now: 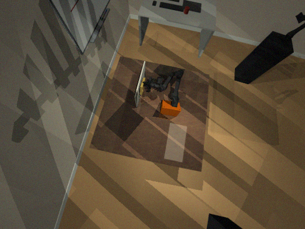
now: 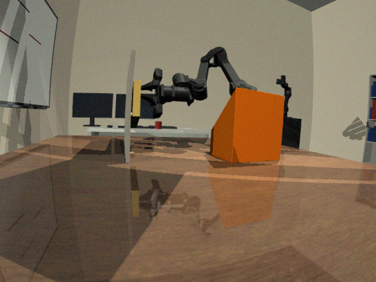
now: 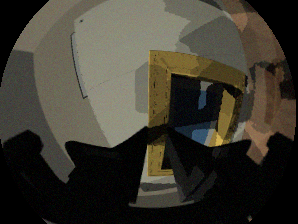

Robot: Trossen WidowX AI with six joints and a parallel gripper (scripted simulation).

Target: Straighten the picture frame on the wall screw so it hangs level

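My gripper tip is now 50 mm above the picture frame and 10 mm to the right of it. From my gripper tip the other things lie so: wall panel 60 mm below, 20 mm ahead.
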